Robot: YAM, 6 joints.
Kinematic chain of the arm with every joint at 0, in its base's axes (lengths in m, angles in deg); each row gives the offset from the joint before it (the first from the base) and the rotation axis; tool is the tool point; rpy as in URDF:
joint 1: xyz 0 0 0.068 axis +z
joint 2: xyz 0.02 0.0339 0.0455 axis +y
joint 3: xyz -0.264 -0.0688 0 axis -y
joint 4: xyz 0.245 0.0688 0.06 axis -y
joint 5: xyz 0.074 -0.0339 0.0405 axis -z
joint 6: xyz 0.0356 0 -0.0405 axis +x
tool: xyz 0 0 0 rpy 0 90 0
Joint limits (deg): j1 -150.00..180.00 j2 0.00..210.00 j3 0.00..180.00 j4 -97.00..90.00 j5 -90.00..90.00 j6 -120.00..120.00
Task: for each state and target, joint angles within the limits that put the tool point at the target. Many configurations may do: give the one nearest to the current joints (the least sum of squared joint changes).
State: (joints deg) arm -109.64 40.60 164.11 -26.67 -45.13 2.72
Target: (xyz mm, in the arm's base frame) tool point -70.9 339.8 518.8
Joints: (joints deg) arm -73.99 28.60 147.10 -49.42 -45.91 2.72
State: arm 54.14 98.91 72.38 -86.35 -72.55 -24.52
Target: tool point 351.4 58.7 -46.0
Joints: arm 4.17 155.57 88.56 -63.33 -67.94 -24.52
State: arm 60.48 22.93 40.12 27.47 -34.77 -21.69
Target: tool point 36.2 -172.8 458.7
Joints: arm 107.33 0.00 58.49 36.23 -28.36 -21.69
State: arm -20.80 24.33 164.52 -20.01 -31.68 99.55
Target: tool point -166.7 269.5 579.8
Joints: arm -54.46 36.57 147.27 -31.13 -36.12 99.55
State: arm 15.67 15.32 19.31 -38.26 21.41 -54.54
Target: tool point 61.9 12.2 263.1
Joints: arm 21.49 5.82 29.20 -39.26 18.56 -54.54
